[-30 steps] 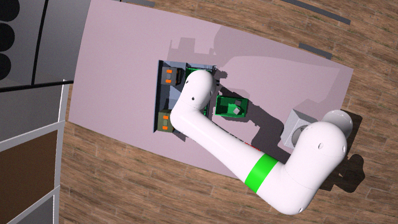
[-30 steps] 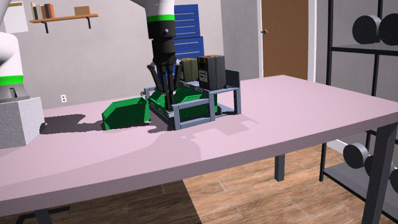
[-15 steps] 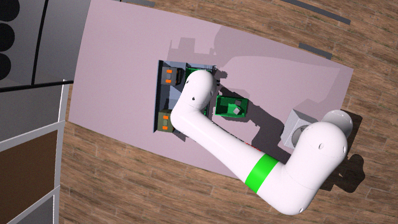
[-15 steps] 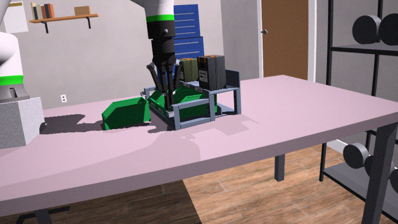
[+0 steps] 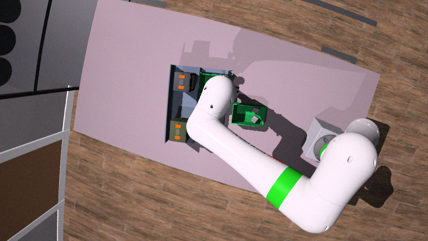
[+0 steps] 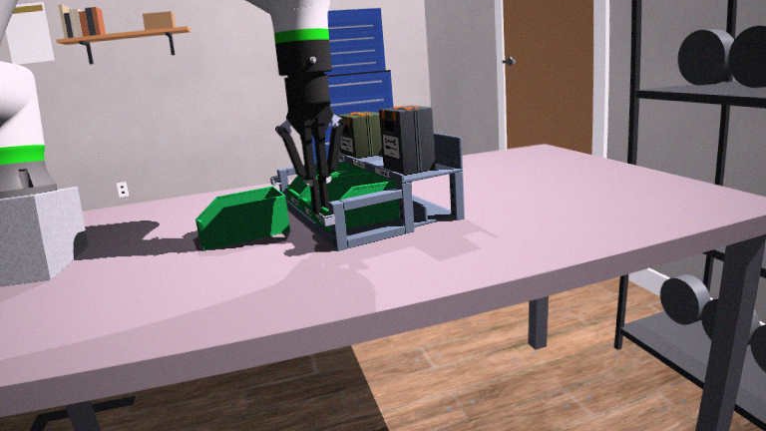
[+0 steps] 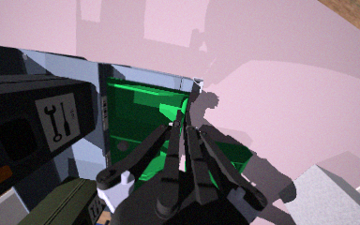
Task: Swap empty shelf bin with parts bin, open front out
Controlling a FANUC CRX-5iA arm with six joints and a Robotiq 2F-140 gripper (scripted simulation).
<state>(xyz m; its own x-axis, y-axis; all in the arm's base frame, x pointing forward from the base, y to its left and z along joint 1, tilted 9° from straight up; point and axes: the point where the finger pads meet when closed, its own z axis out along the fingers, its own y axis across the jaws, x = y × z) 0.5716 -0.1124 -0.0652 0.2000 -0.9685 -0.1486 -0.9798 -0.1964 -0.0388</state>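
The round part is 40 mm ahead of my hand, 100 mm to the left of it and 70 mm below it. Round my hand: grey shelf: 100 mm ahead, 130 mm to the left, 20 mm below; dark grey box: 180 mm ahead, 30 mm to the left, 80 mm above.
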